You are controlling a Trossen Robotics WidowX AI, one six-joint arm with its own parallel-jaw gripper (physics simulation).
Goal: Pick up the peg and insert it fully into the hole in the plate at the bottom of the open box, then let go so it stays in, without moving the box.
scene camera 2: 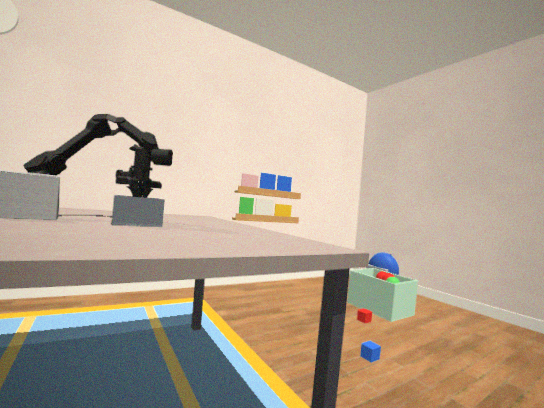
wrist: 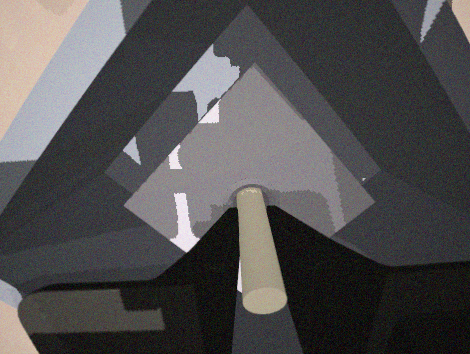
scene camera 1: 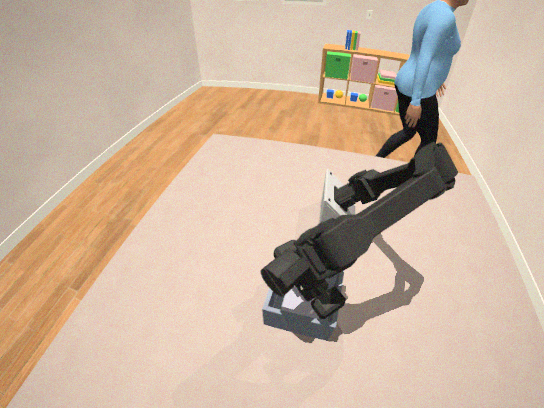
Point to a blue-grey box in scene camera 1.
273, 316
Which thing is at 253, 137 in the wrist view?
A grey plate.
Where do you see a blue-grey box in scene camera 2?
At 127, 210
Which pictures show my gripper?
Scene camera 2, the wrist view and scene camera 1: all of them.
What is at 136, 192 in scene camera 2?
My gripper.
